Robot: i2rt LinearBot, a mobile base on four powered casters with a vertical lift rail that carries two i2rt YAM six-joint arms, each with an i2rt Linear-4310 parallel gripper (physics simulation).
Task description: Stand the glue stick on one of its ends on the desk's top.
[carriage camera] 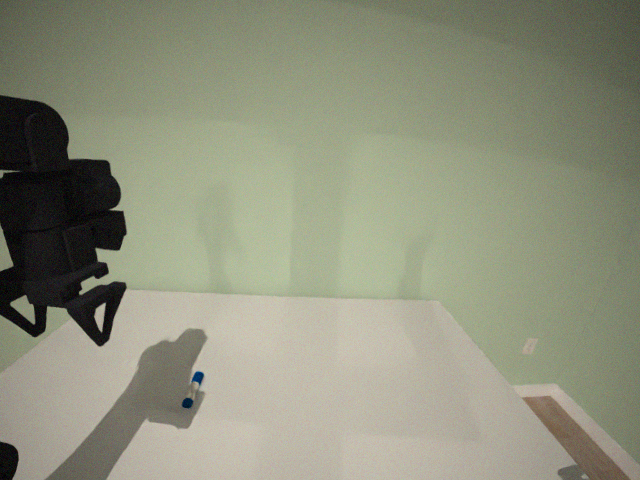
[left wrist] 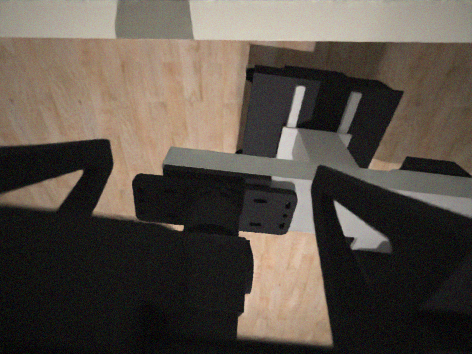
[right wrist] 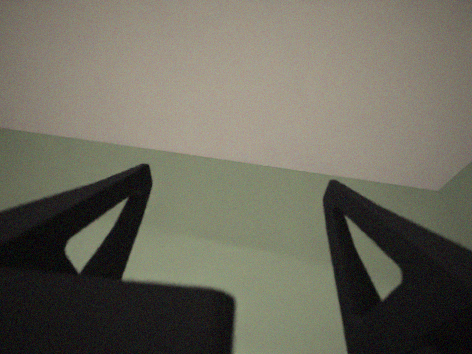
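Pixels of known places: left gripper, fingertip midpoint: (carriage camera: 71,338) (left wrist: 214,164); right gripper, fingertip midpoint: (right wrist: 238,181); left arm's base, link origin: (left wrist: 215,203).
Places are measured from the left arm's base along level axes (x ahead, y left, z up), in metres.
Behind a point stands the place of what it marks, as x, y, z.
The glue stick (carriage camera: 193,390) @[0.399, -0.010, -0.211], with blue ends and a pale middle, lies on its side on the white desk (carriage camera: 310,372) @[0.524, -0.313, -0.234], at the lower left of the carriage view. It does not show in either wrist view. My left gripper (carriage camera: 69,337) @[0.161, -0.002, 0.158] (left wrist: 214,164) @[0.161, -0.002, 0.158] is open and empty, pointing down, high above the desk and to the left of the glue stick in the carriage view. My right gripper (right wrist: 238,181) @[0.040, -0.637, 0.441] is open with nothing between its fingers; the wall and ceiling show behind it.
The left arm's shadow falls across the desk around the glue stick. The green wall (carriage camera: 361,206) @[1.007, -0.463, 0.193] stands behind the desk's far edge. In the left wrist view, the desk's edge (left wrist: 300,20) @[0.198, -0.101, -0.235] runs along the top, with the robot's own dark base (left wrist: 280,110) @[-0.106, -0.181, -0.656] and wooden floor (left wrist: 175,90) @[-0.181, 0.253, -0.955] below.
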